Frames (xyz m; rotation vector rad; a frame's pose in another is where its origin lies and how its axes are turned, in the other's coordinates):
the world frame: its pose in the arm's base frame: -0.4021 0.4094 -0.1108 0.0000 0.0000 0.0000
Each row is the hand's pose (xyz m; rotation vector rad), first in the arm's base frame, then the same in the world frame.
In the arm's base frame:
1: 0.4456 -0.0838 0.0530 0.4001 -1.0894 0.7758
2: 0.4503 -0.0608 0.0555 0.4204 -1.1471 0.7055
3: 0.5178 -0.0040 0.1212 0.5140 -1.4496 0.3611
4: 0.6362 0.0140 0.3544 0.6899 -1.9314 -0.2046
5: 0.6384 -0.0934 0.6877 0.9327 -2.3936 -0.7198
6: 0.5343 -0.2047 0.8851 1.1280 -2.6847 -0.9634
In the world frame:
1: 0.8477 -0.4932 0.1638 0.4001 -1.0894 0.7758
2: 0.8524 -0.4702 0.1663 0.4204 -1.1471 0.7055
3: 0.9199 -0.4134 0.2320 0.5140 -1.4496 0.3611
4: 1.0383 -0.3954 0.4652 0.6899 -1.9314 -0.2046
5: 1.0405 -0.5028 0.7985 0.9327 -2.3936 -0.7198
6: 0.9364 -0.6141 0.9959 1.1280 -2.6847 -0.9634

